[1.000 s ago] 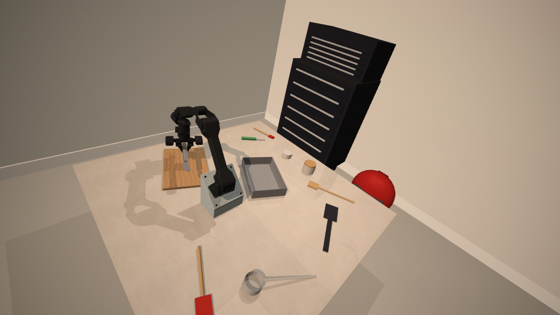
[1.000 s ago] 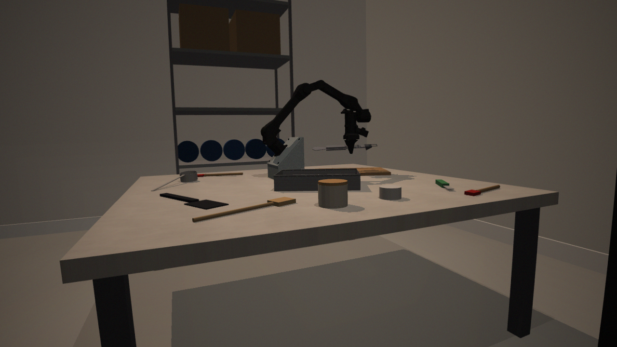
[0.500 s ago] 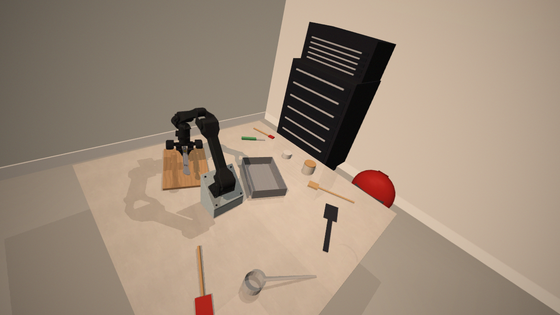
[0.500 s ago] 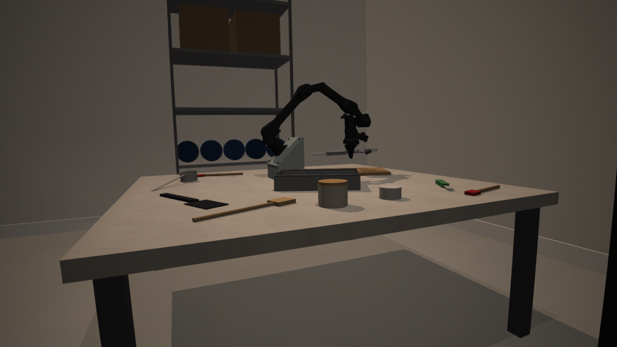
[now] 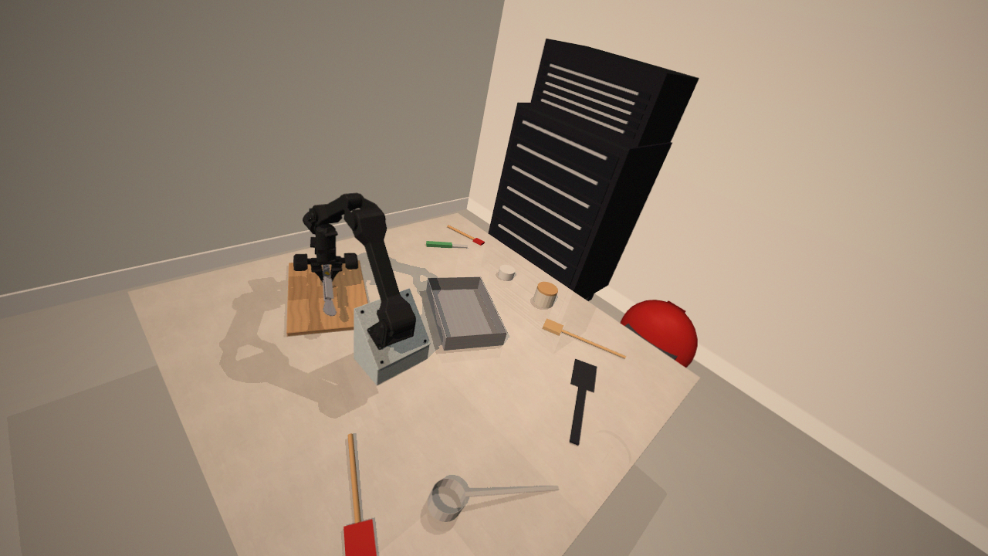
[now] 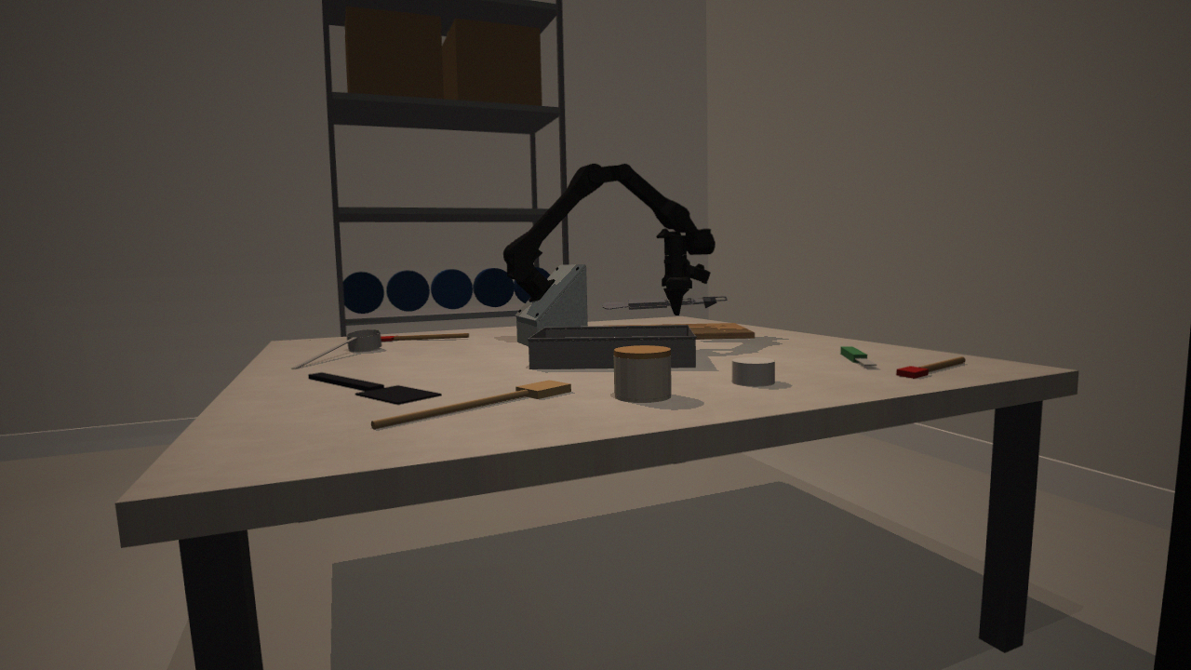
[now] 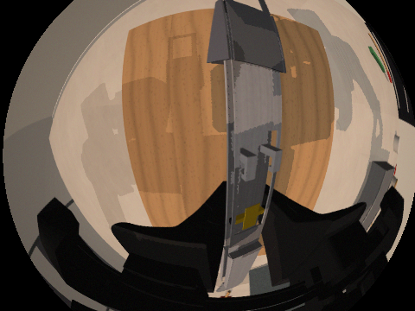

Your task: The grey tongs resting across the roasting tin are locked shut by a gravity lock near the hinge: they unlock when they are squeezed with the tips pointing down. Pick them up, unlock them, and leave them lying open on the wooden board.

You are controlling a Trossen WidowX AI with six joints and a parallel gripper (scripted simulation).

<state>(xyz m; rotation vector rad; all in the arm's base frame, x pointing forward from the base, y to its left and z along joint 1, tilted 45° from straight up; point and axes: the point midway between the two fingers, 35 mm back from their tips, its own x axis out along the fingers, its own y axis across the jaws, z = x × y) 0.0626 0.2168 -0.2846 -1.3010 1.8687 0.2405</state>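
Right now the wooden board is 4 cm below my gripper tip. Also, from my gripper tip: green-handled tool: 58 cm ahead, 2 cm to the right, 4 cm below; white cylinder: 61 cm ahead, 31 cm to the right, 3 cm below; roasting tin: 28 cm ahead, 36 cm to the right, 2 cm below.
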